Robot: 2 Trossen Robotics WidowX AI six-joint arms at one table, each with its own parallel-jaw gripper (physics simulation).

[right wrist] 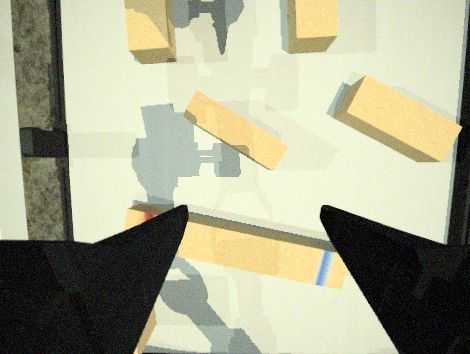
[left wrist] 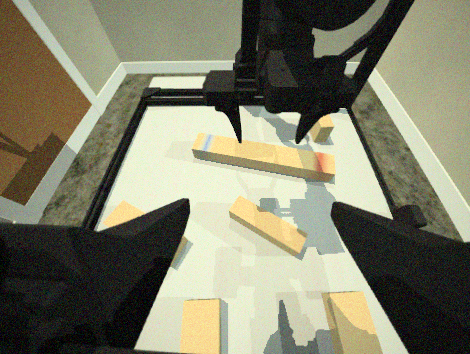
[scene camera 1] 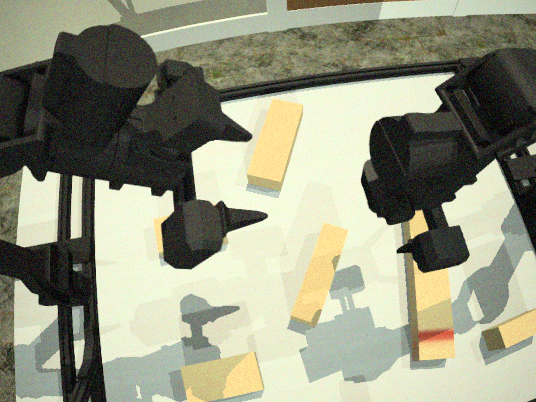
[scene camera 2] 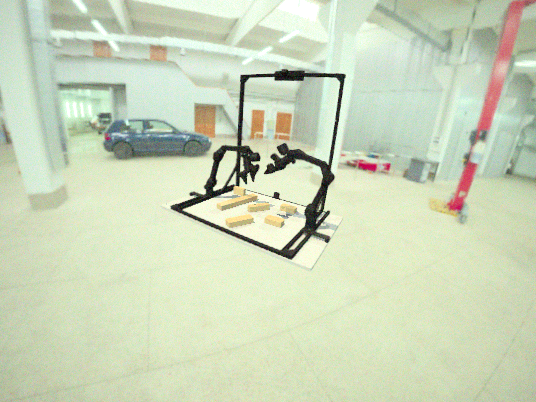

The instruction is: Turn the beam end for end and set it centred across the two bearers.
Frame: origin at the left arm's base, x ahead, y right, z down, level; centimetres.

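Where they show: left gripper, fingertip midpoint: (left wrist: 260,206) (scene camera 1: 257,175) (scene camera 2: 267,172); right gripper, fingertip midpoint: (right wrist: 253,211) (left wrist: 268,142) (scene camera 2: 250,183); left arm's base, link origin: (scene camera 1: 74,289) (scene camera 2: 310,227); right arm's base, link origin: (scene camera 2: 209,194).
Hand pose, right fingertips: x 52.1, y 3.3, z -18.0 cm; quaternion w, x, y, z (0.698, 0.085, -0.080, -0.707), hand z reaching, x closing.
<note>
Each offset is from my right fingertips to the top centre of the thing.
The beam @(dx +11.3, dy +1.2, dz +16.1 cm) (scene camera 1: 434,285) (scene camera 2: 237,202) (left wrist: 260,155) (right wrist: 260,250) is a long wooden bar lying flat, with a red band near one end and a blue band near the other. Two short, roughly parallel blocks look like the bearers: one @(dx -27.0, dy +15.5, dz +16.1 cm) (scene camera 1: 222,377) (left wrist: 352,322) (right wrist: 150,30), the other @(dx -28.8, dy -10.6, dz +16.1 cm) (scene camera 1: 159,235) (left wrist: 201,325) (right wrist: 312,20) mostly hidden by the left gripper in scene camera 1. My left gripper (scene camera 1: 259,176) (left wrist: 260,206) is open and empty, high above the table. My right gripper (scene camera 2: 249,181) (left wrist: 268,142) (right wrist: 253,211) is open and empty above the beam, touching nothing.
A slim block @(dx -8.3, dy +1.4, dz +15.5 cm) (scene camera 1: 320,275) (left wrist: 267,227) (right wrist: 232,130) lies between the beam and the bearers. A thicker block @(dx -10.5, dy -25.5, dz +16.1 cm) (scene camera 1: 275,145) (right wrist: 400,120) lies at the back in scene camera 1. A small block @(dx +23.9, dy +19.3, dz +13.6 cm) (scene camera 1: 517,330) (left wrist: 322,128) lies beyond the beam. Black rails edge the table.
</note>
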